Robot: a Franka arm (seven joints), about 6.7 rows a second.
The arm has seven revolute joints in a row. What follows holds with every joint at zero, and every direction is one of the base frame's. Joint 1 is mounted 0.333 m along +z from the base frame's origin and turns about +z. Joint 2 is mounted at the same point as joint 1 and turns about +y. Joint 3 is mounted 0.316 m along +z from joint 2 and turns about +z. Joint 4 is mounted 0.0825 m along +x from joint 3 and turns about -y. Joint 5 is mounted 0.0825 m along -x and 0.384 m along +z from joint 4 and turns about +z. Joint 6 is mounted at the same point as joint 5 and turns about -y. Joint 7 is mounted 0.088 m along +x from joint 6 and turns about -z. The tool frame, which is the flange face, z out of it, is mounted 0.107 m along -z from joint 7; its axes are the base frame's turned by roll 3.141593, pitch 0 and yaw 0 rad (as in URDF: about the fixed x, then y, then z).
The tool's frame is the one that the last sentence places.
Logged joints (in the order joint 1, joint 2, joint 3, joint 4, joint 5, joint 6, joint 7), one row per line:
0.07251, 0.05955, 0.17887, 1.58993, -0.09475, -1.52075, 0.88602
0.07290, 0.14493, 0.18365, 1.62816, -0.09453, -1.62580, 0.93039
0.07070, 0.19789, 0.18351, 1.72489, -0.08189, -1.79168, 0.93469
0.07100, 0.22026, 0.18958, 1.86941, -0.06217, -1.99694, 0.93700
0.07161, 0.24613, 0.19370, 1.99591, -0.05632, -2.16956, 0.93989
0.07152, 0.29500, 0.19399, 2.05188, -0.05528, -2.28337, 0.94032
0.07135, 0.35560, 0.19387, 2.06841, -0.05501, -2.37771, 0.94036
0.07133, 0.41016, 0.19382, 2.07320, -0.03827, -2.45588, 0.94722
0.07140, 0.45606, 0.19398, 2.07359, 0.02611, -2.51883, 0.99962
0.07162, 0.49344, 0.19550, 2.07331, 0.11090, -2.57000, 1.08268
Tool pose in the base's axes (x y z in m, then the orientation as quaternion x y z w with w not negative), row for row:
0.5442, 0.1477, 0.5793, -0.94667, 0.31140, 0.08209, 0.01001
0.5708, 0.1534, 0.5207, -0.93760, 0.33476, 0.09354, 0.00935
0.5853, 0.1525, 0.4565, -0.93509, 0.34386, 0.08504, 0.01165
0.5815, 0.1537, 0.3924, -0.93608, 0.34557, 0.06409, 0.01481
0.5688, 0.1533, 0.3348, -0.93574, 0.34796, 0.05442, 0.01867
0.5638, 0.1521, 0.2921, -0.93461, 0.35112, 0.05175, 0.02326
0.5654, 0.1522, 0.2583, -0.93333, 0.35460, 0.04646, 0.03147
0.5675, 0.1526, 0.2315, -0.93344, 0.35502, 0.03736, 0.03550
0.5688, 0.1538, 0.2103, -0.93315, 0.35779, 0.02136, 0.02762
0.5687, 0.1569, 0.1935, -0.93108, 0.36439, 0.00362, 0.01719
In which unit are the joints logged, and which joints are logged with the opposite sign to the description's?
The joints are logged in radians. Opposite sign: joint 4, joint 5, joint 6.
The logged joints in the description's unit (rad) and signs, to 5 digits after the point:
0.07251, 0.05955, 0.17887, -1.58993, 0.09475, 1.52075, 0.88602
0.07290, 0.14493, 0.18365, -1.62816, 0.09453, 1.62580, 0.93039
0.07070, 0.19789, 0.18351, -1.72489, 0.08189, 1.79168, 0.93469
0.07100, 0.22026, 0.18958, -1.86941, 0.06217, 1.99694, 0.93700
0.07161, 0.24613, 0.19370, -1.99591, 0.05632, 2.16956, 0.93989
0.07152, 0.29500, 0.19399, -2.05188, 0.05528, 2.28337, 0.94032
0.07135, 0.35560, 0.19387, -2.06841, 0.05501, 2.37771, 0.94036
0.07133, 0.41016, 0.19382, -2.07320, 0.03827, 2.45588, 0.94722
0.07140, 0.45606, 0.19398, -2.07359, -0.02611, 2.51883, 0.99962
0.07162, 0.49344, 0.19550, -2.07331, -0.11090, 2.57000, 1.08268

